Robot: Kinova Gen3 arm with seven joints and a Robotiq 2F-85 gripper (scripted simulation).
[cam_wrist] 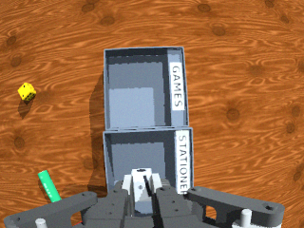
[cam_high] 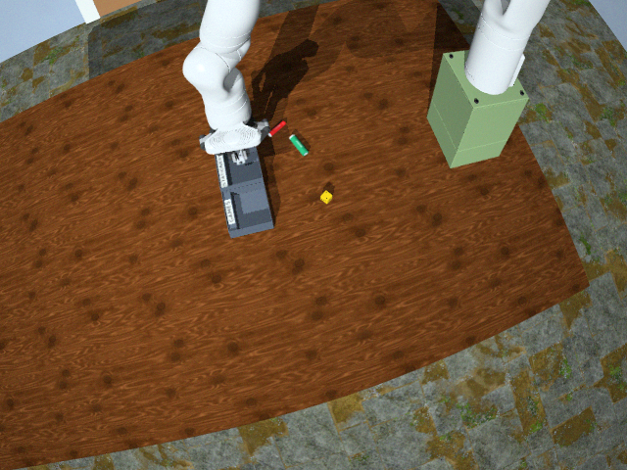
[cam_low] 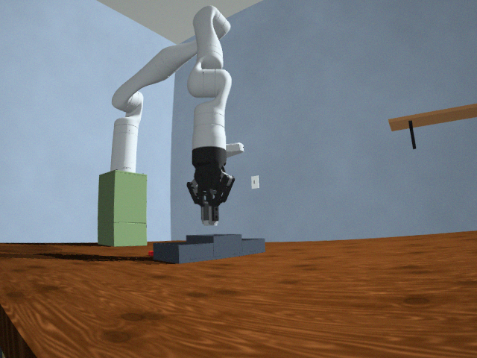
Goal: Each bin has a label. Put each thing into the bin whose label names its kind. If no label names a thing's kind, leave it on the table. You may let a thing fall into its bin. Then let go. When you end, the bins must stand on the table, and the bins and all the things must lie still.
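The yellow die is 140 mm behind my hand, 90 mm to the left of it and 80 mm below it. The rest, counted from my hand: dark nut: 20 mm behind, 70 mm to the right, 70 mm below; metal nut: 80 mm to the right, 80 mm below; white domino: 10 mm below.
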